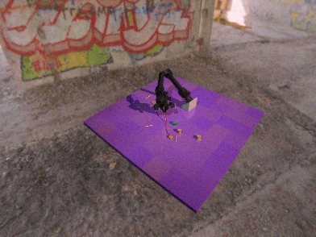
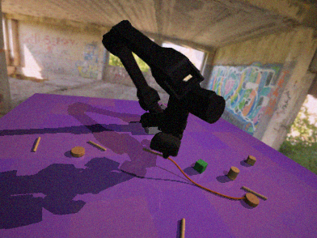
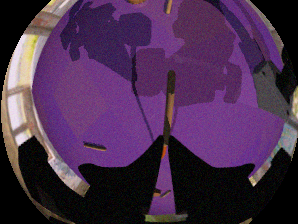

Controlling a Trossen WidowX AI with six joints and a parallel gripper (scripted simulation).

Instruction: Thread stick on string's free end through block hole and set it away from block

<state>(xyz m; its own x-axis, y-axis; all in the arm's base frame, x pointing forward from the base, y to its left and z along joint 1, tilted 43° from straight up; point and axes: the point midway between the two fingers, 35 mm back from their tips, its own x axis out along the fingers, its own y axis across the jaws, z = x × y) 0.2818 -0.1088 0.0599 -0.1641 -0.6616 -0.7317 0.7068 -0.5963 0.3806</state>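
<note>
Right now the thin wooden stick is 10 mm behind my gripper tip and 10 mm to the right of it. The rest, counted from my gripper tip: green cube: 30 mm ahead, 140 mm to the left, 40 mm below.
</note>
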